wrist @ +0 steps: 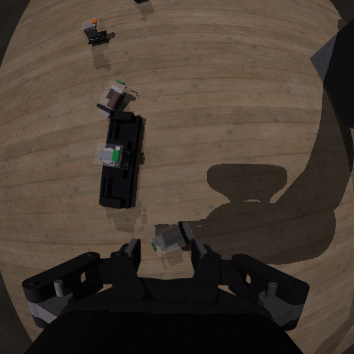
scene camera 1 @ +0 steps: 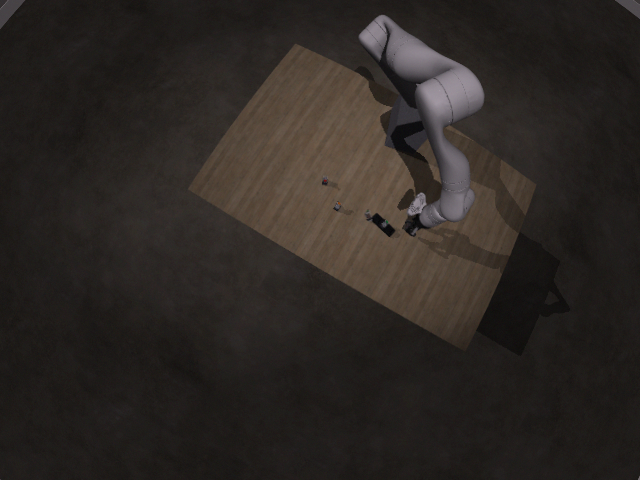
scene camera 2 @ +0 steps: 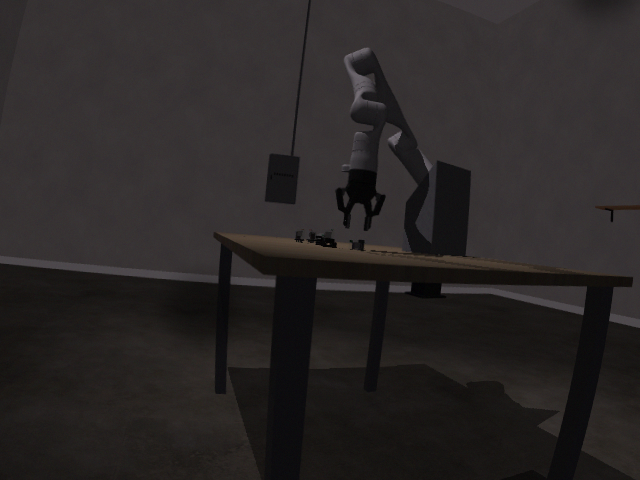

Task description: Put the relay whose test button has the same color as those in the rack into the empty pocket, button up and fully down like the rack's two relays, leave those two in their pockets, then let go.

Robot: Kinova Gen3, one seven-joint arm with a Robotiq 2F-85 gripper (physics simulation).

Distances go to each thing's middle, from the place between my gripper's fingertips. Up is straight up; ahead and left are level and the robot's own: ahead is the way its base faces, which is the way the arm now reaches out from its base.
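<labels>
Black rack (wrist: 116,184): 30 mm ahead of my hand, 40 mm below it, 100 mm to the right of it.
</labels>
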